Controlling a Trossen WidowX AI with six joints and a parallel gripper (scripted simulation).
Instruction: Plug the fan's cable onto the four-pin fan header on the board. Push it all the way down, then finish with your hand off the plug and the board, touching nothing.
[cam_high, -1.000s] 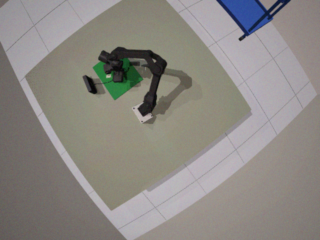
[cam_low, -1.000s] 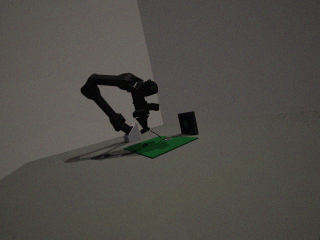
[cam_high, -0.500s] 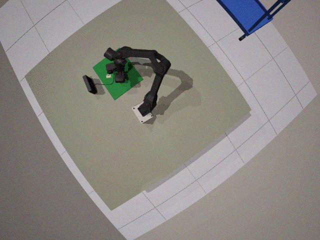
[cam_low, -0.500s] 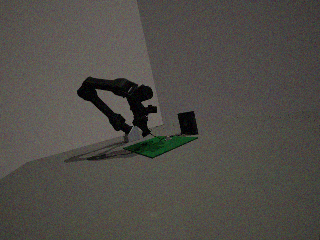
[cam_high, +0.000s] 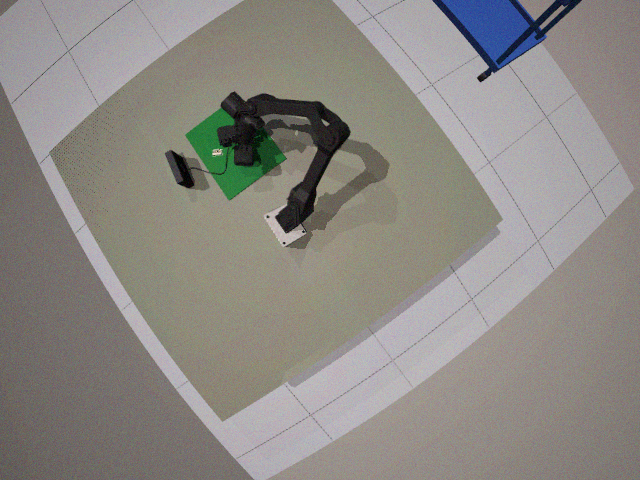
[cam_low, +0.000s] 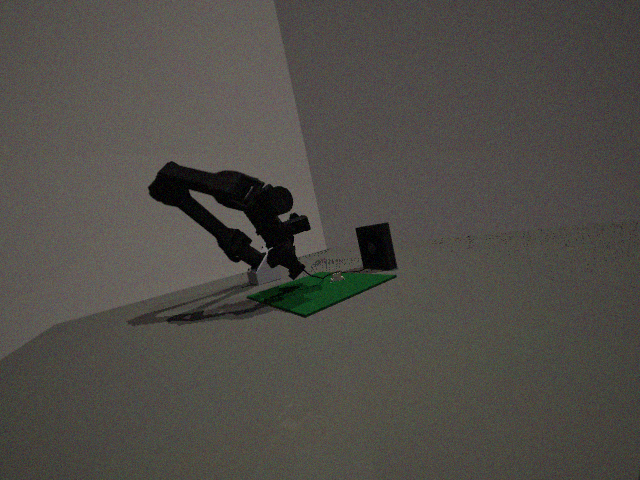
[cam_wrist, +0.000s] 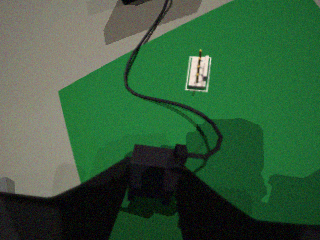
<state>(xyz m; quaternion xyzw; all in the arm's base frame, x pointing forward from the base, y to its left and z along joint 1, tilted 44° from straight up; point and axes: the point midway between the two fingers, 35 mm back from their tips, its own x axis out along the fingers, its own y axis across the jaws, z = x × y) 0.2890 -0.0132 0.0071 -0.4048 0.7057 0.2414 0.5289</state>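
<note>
Right now my gripper tip is 6 cm above the green board, 5 cm short of it and 1 cm to the right of it. Round my gripper tip: black fan: 19 cm to the left, 7 cm ahead, 1 cm above; black plug: 1 cm to the right; white four-pin header: 7 cm to the left, 6 cm ahead, 5 cm below.
</note>
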